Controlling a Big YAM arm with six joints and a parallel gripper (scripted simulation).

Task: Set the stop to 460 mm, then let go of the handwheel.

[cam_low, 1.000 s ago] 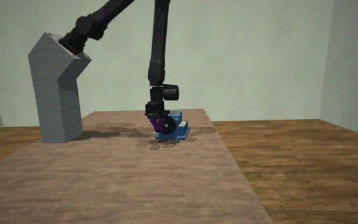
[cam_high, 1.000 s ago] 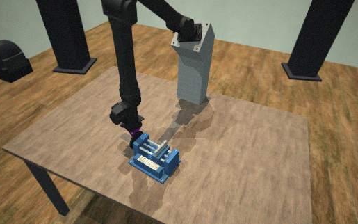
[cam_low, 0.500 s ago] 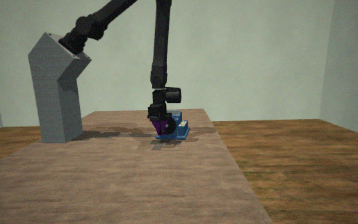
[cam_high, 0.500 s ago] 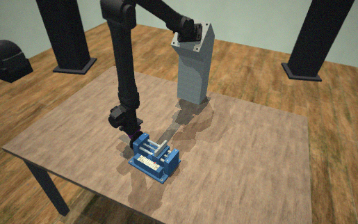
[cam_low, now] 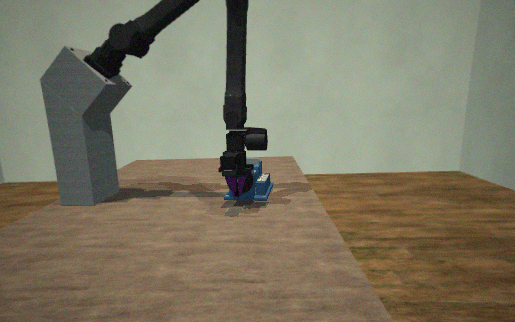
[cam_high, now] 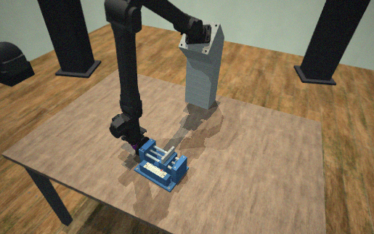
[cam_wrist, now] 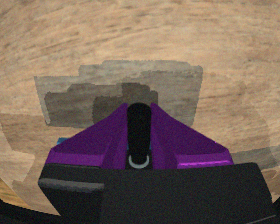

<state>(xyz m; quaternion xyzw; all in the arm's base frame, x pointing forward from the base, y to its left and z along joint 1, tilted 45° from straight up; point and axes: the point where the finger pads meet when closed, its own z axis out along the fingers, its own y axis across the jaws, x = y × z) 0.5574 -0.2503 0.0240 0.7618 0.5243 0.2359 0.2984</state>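
My gripper is now 10 mm to the right of the dark handle and 10 mm short of it. Round my hand: black handwheel 30 mm to the left, 10 mm ahead, 10 mm above; then stop fixture 160 mm to the left, 100 mm ahead, 50 mm above.
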